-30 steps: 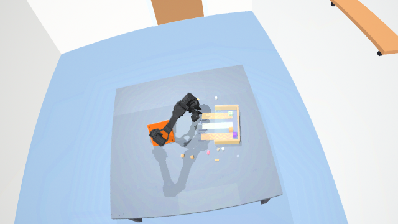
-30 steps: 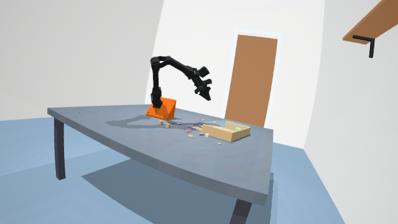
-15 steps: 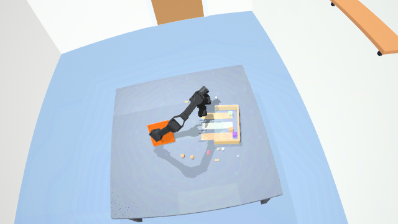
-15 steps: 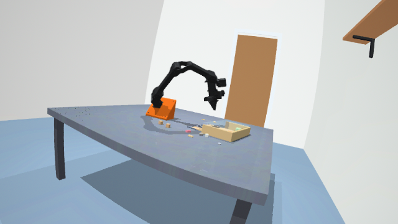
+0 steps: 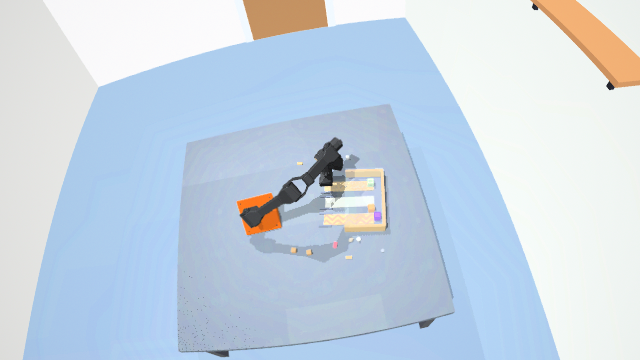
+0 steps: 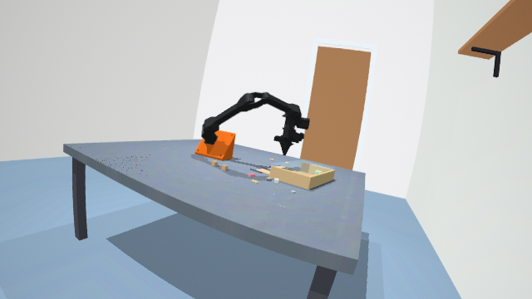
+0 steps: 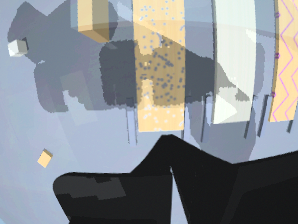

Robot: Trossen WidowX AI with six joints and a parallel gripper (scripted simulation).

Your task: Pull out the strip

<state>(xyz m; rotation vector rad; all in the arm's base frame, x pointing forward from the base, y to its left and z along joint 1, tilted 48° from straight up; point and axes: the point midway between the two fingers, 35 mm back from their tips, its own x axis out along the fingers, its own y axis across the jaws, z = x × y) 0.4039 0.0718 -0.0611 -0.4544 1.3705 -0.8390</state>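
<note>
The dotted strip is 10 cm ahead of my gripper tip, 3 cm to the right of it and 7 cm below it. Round my gripper tip: labelled cube: 20 cm ahead, 5 cm to the right, 5 cm below.
</note>
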